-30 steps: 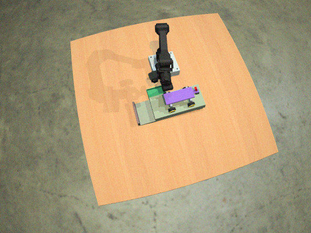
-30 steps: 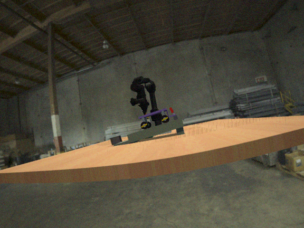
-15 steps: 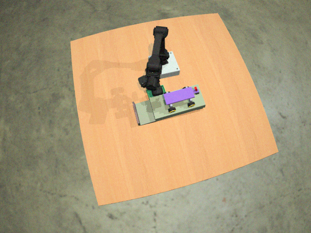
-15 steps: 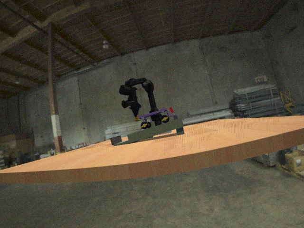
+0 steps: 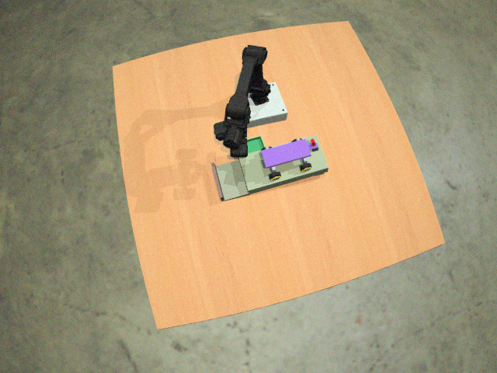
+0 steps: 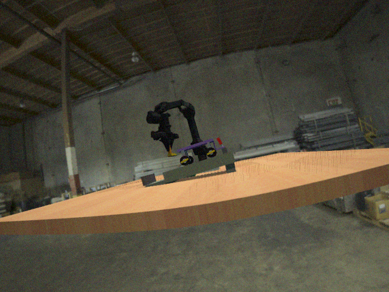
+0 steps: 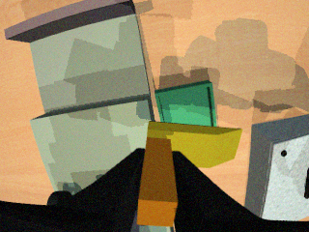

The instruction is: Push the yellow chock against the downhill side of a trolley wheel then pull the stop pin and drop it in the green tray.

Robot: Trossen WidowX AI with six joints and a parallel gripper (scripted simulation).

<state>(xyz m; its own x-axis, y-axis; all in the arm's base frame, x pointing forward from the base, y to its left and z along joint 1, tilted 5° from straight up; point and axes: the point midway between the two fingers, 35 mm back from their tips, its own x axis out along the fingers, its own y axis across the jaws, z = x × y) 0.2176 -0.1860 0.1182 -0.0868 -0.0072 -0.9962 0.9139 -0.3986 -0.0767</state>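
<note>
The yellow chock lies 2 cm behind my gripper tip, 1 cm to the left of it and 1 cm below it. Round my gripper tip: purple trolley: 15 cm to the left, 11 cm ahead, 4 cm below; then green tray: 16 cm below, 6 cm to the left, 2 cm behind; then end stop: 13 cm below, 12 cm to the right, 7 cm ahead.
</note>
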